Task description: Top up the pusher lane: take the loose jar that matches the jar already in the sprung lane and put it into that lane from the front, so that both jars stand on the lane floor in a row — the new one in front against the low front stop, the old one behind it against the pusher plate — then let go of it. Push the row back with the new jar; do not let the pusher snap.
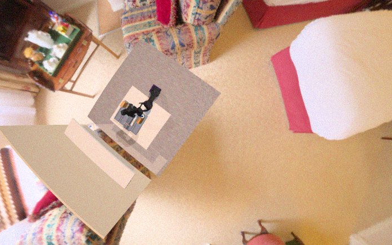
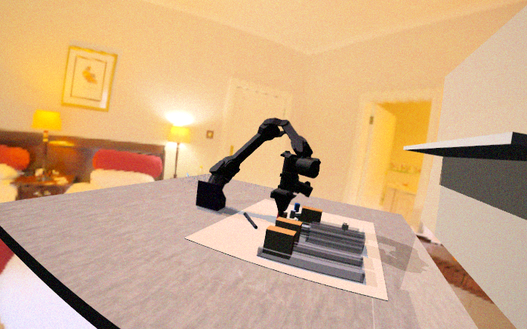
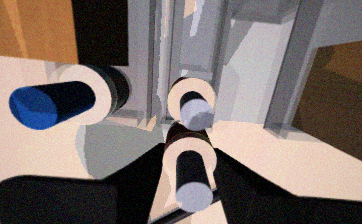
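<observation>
Now: the thin black rod 110 mm behind my gripper tip, 40 mm below it and 30 mm to the right of it. The rest, counted from my gripper tip: shelf: 540 mm ahead, 320 mm above, 50 mm to the left.
</observation>
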